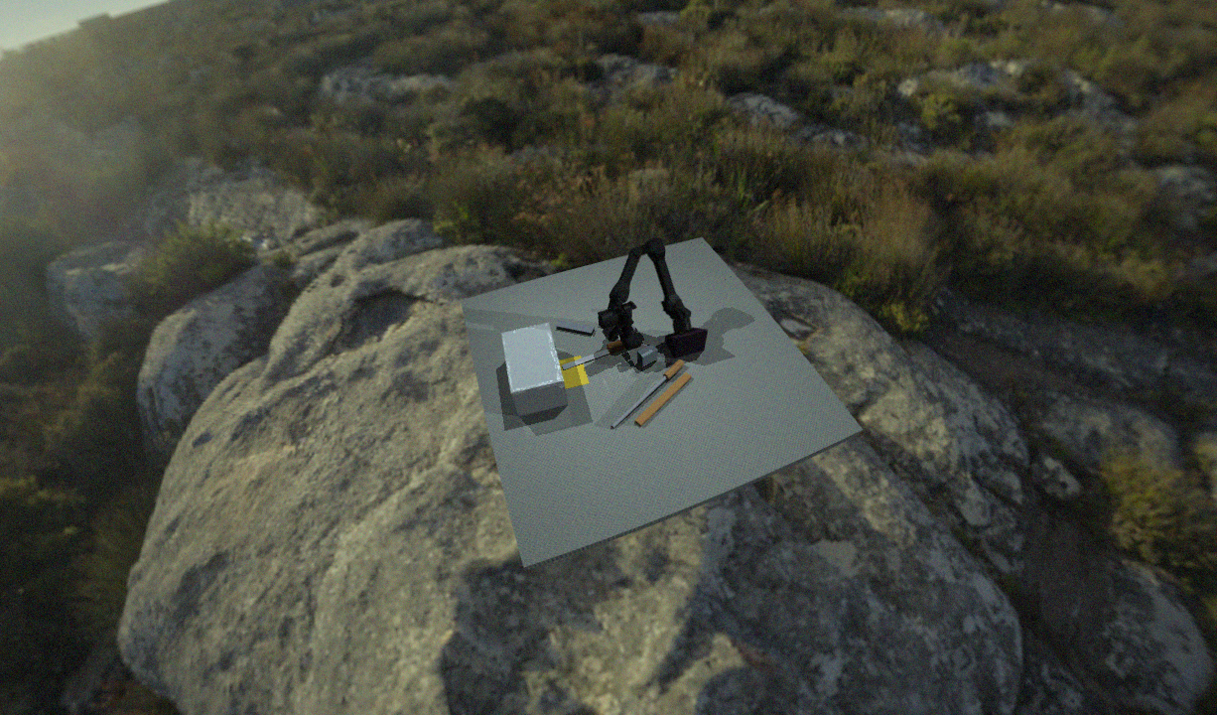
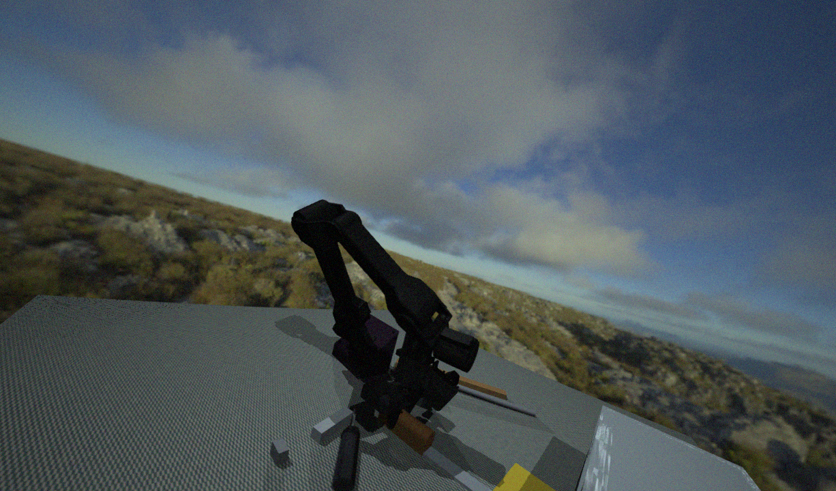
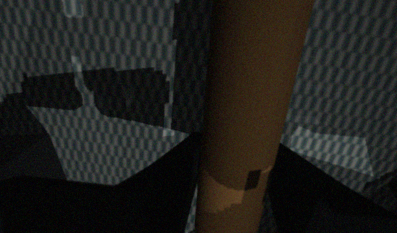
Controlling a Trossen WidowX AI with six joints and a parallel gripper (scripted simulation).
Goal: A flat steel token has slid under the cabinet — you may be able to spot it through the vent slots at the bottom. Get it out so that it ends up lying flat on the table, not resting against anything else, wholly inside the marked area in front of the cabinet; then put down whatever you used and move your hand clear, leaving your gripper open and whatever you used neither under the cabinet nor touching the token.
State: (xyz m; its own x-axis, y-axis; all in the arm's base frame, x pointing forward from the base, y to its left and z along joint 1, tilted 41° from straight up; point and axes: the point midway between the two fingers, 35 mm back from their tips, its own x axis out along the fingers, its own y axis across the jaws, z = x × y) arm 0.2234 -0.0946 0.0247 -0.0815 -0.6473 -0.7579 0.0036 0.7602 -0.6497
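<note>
Right now my gripper tip is 100 mm to the left of the grey bar and 60 mm past it. Also, from my gripper tip: grey block (110 mm to the left, 50 mm behind, 30 mm above); then small grey cube (200 mm to the right, 50 mm behind); then wooden stick (310 mm to the left, 20 mm behind).
</note>
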